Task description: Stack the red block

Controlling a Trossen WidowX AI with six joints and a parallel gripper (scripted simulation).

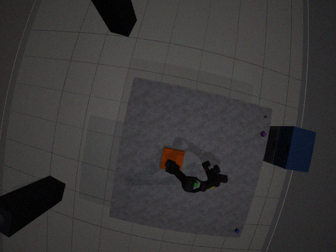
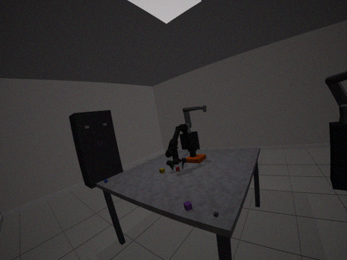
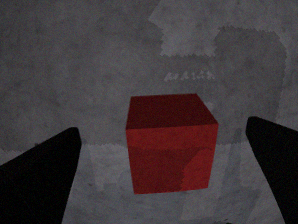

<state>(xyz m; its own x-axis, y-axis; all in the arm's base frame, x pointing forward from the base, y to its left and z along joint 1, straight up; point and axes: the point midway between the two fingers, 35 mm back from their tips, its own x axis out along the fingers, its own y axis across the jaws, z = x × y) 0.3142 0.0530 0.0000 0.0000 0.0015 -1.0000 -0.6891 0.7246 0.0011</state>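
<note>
The red block is 1 cm above my gripper tip. From my gripper tip the other things lie so: small grey block (63 cm to the left, 36 cm ahead); then yellow block (12 cm to the right, 10 cm ahead, 1 cm above); then purple block (47 cm to the left, 39 cm ahead, 1 cm above).
</note>
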